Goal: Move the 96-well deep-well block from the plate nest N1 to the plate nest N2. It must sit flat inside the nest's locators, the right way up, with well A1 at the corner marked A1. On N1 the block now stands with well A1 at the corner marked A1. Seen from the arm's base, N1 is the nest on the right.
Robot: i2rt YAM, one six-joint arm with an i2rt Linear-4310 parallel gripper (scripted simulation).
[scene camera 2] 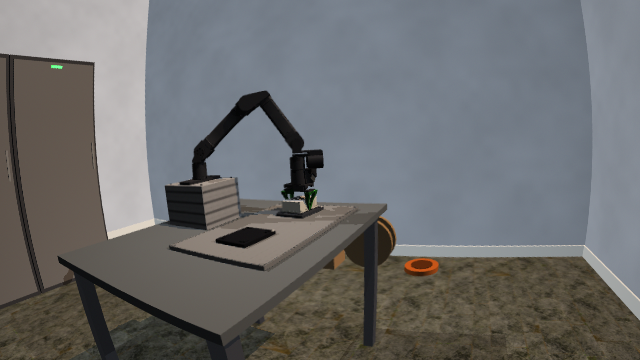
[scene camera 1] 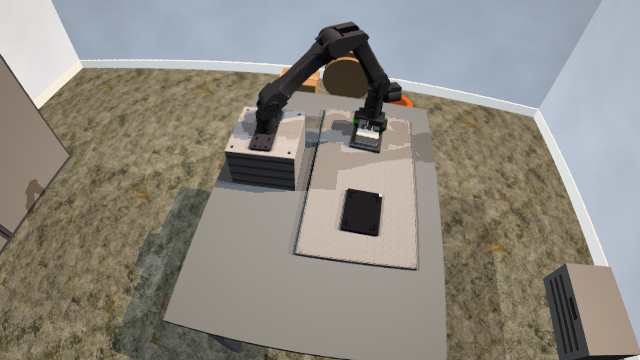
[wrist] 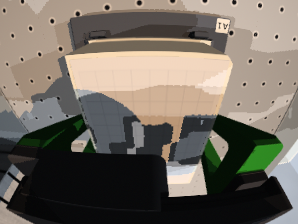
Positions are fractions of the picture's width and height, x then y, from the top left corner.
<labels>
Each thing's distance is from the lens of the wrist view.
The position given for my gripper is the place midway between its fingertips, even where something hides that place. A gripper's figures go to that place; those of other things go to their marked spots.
my gripper (wrist: 0.50, 0.49): 13 cm
deep-well block (wrist: 0.46, 0.43): 8 cm
nest N2 (wrist: 0.39, 0.12): 11 cm
The marked spots on the nest N2 and the deep-well block are 6 cm apart.
</labels>
